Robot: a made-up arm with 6 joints. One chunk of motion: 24 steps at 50 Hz.
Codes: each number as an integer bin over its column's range. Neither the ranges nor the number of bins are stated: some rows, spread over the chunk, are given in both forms.
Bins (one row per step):
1: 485 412 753 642 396 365
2: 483 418 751 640 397 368
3: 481 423 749 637 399 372
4: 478 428 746 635 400 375
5: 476 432 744 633 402 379
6: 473 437 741 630 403 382
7: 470 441 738 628 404 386
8: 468 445 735 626 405 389
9: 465 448 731 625 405 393
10: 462 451 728 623 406 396
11: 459 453 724 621 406 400
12: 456 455 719 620 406 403
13: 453 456 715 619 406 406
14: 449 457 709 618 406 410
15: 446 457 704 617 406 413
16: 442 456 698 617 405 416
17: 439 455 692 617 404 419
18: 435 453 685 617 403 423
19: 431 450 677 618 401 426
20: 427 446 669 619 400 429
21: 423 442 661 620 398 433
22: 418 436 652 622 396 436
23: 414 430 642 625 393 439
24: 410 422 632 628 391 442
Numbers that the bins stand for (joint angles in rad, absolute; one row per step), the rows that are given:
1: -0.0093 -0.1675 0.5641 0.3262 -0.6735 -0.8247
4: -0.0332 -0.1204 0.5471 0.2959 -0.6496 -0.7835
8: -0.0672 -0.0704 0.5205 0.2570 -0.6197 -0.7257
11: -0.0978 -0.0468 0.4938 0.2354 -0.6138 -0.6804
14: -0.1319 -0.0351 0.4575 0.2224 -0.6138 -0.6391
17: -0.1659 -0.0410 0.4163 0.2181 -0.6257 -0.6020
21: -0.2204 -0.0792 0.3412 0.2311 -0.6616 -0.5443
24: -0.2646 -0.1381 0.2710 0.2657 -0.7034 -0.5071
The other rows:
2: -0.0162 -0.1498 0.5592 0.3176 -0.6675 -0.8123
3: -0.0230 -0.1351 0.5544 0.3046 -0.6556 -0.7958
5: -0.0400 -0.1086 0.5423 0.2873 -0.6377 -0.7670
6: -0.0502 -0.0939 0.5350 0.2743 -0.6317 -0.7546
7: -0.0604 -0.0822 0.5277 0.2657 -0.6257 -0.7381
9: -0.0774 -0.0616 0.5108 0.2527 -0.6197 -0.7092
10: -0.0876 -0.0527 0.5035 0.2441 -0.6138 -0.6968
12: -0.1080 -0.0410 0.4817 0.2311 -0.6138 -0.6680
13: -0.1183 -0.0380 0.4720 0.2268 -0.6138 -0.6556
15: -0.1421 -0.0351 0.4454 0.2181 -0.6138 -0.6267
16: -0.1557 -0.0380 0.4309 0.2181 -0.6197 -0.6144
18: -0.1795 -0.0468 0.3994 0.2181 -0.6317 -0.5855
19: -0.1931 -0.0557 0.3800 0.2224 -0.6436 -0.5731
20: -0.2067 -0.0674 0.3606 0.2268 -0.6496 -0.5608
22: -0.2374 -0.0969 0.3194 0.2397 -0.6735 -0.5319
23: -0.2510 -0.1145 0.2952 0.2527 -0.6914 -0.5195

